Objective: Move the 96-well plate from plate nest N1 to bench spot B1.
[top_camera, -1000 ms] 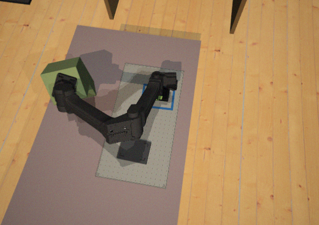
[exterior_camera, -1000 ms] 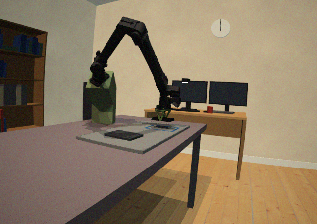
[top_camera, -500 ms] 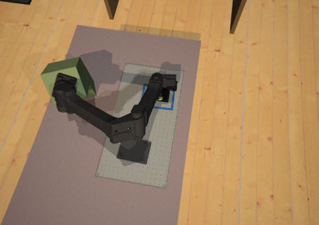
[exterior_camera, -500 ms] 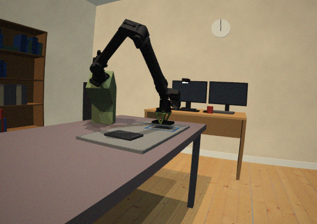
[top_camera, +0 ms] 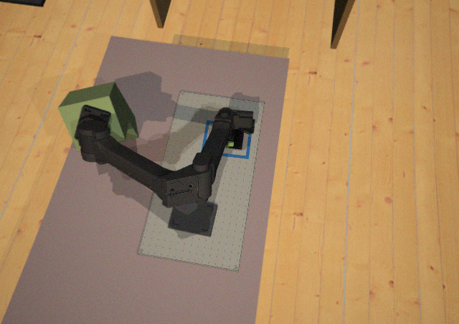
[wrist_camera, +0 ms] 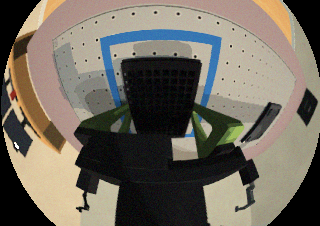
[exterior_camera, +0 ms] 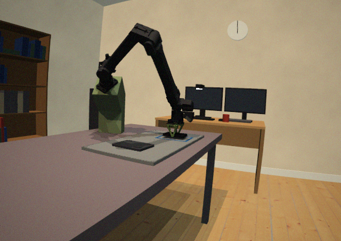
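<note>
The black 96-well plate is right at my hand. From my hand the other things lie so: dark plate nest N1 (340 mm to the right, 80 mm behind, 10 mm below).
</note>
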